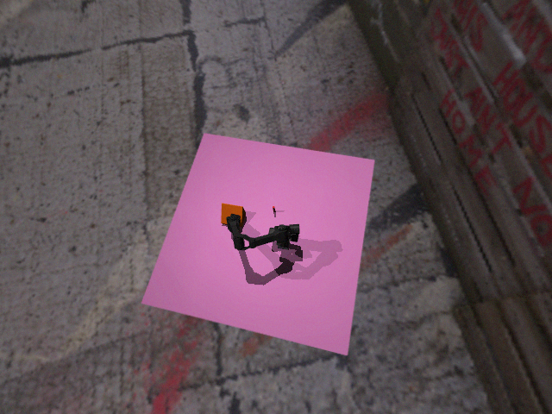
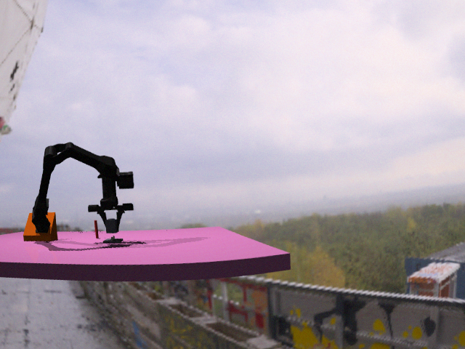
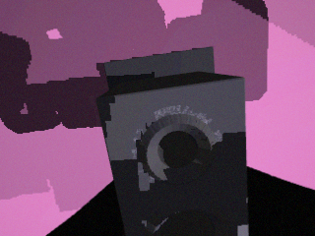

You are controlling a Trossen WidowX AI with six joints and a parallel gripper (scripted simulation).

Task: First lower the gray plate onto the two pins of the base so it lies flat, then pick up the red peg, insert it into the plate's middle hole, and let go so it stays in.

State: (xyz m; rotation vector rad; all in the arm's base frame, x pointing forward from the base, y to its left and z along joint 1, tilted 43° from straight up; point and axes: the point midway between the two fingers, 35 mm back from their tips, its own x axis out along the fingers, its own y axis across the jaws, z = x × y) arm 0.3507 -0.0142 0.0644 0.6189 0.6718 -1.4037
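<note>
The pin base lies 40 mm below my gripper tip. Round my gripper tip: gray plate: 30 mm above; then red peg: 120 mm behind, 180 mm to the left.
</note>
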